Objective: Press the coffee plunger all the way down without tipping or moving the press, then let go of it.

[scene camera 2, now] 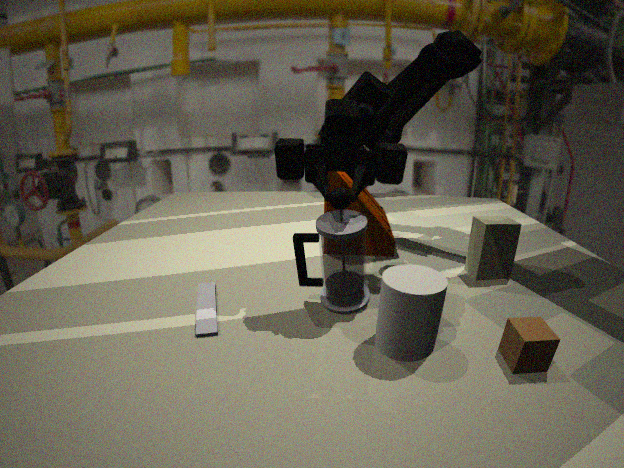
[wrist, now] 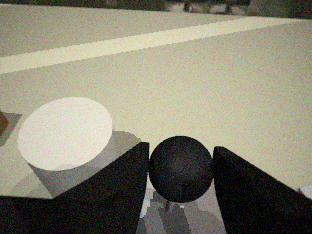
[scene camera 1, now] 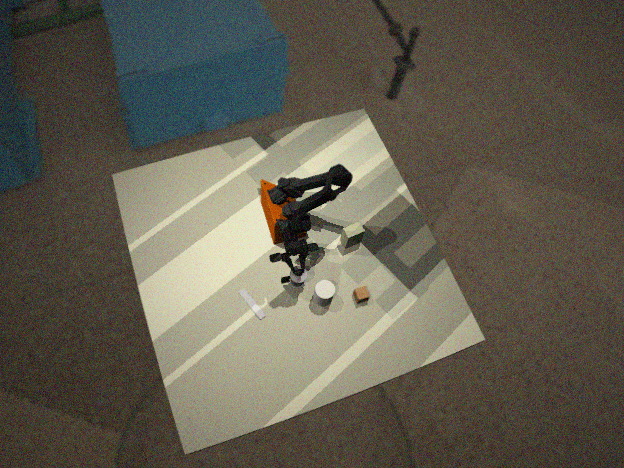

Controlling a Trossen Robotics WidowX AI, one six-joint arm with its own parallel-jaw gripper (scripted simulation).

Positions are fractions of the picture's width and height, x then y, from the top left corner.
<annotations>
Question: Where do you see a flat grey strip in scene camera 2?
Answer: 0.33,0.68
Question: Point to a brown cube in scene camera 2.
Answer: At 0.85,0.74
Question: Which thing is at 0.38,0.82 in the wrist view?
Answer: My gripper.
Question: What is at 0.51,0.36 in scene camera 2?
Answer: My gripper.
</annotations>
